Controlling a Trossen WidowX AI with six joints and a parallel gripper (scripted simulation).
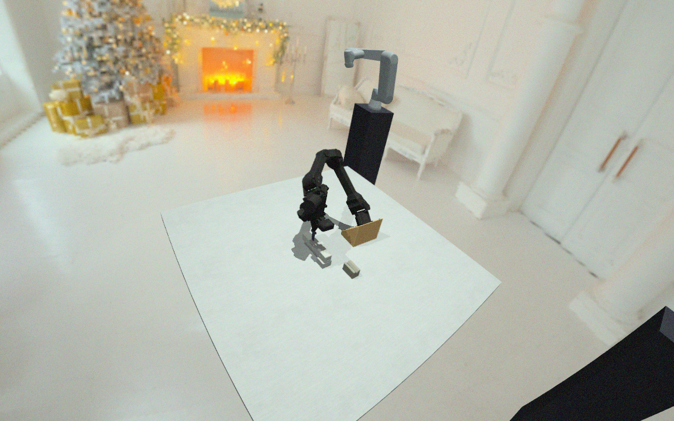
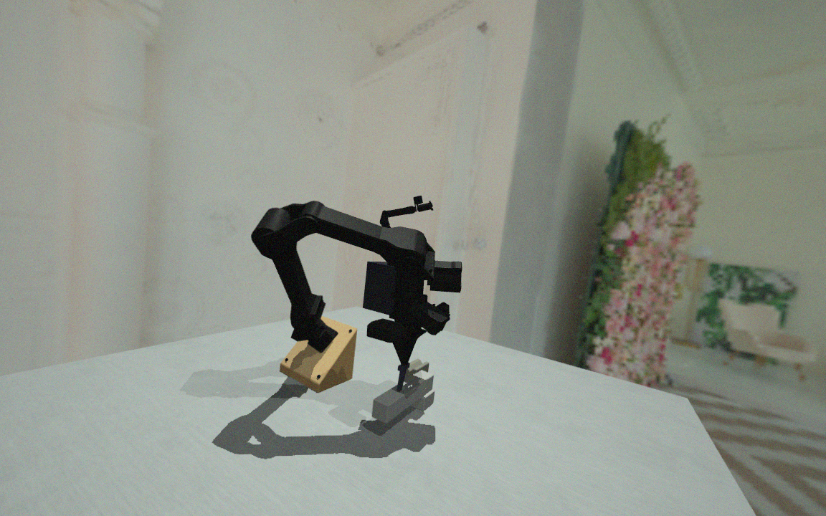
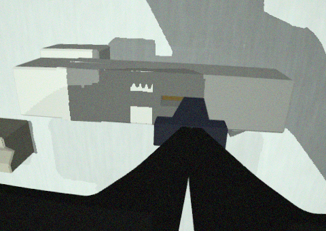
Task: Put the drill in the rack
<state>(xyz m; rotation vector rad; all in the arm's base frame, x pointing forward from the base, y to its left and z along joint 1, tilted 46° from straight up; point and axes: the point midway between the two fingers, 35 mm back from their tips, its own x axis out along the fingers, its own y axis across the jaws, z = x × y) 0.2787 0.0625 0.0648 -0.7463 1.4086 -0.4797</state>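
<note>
My gripper tip is now 30 mm above the dark blue key. Round my gripper tip: drill: 70 mm below, 50 mm to the left, 10 mm behind; grey grooved rack: 190 mm to the left, 110 mm behind, 100 mm below; grey housing: 80 mm below, 30 mm to the left, 10 mm behind.
</note>
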